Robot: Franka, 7 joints.
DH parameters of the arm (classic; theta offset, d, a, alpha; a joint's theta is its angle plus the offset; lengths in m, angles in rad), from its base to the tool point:
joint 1: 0 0.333 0 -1.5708
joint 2: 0 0 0 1.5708
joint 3: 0 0.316 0.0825 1.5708
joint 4: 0 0 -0.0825 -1.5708
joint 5: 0 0.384 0 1.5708
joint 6: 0 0 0.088 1.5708
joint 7: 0 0.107 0 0
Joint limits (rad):
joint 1: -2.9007..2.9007
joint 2: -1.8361..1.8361
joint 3: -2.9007..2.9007
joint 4: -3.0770..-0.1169
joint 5: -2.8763..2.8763
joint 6: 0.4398..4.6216
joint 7: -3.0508..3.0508
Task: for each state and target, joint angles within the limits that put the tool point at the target. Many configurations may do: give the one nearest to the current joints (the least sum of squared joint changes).
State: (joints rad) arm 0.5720 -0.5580 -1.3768 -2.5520 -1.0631 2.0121 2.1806
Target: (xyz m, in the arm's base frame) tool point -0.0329 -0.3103 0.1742
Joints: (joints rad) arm 0.1695 -0.3563 -1.7678 -2.7263 -1.0723 1.8050 2.1806
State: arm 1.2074 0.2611 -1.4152 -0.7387 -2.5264 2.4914 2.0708
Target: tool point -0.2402 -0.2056 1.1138
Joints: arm 0.6239 -0.3570 -1.4747 -0.1169 -2.5477 2.1285 2.0708
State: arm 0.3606 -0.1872 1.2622 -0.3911 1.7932 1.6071 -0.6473
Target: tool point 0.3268 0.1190 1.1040
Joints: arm -0.0663 0.3888 1.1630 -0.2853 1.8938 2.0321 -0.6473
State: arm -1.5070 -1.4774 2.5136 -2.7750 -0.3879 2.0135 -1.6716
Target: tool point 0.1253 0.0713 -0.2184
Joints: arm -1.3782 -1.6606 2.9007 -2.1460 -0.3664 2.3998 -1.6716
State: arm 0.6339 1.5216 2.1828 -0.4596 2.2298 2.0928 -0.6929
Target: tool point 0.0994 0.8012 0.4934
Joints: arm 0.9206 1.6682 2.0045 -1.0157 2.1779 2.1323 -0.6929
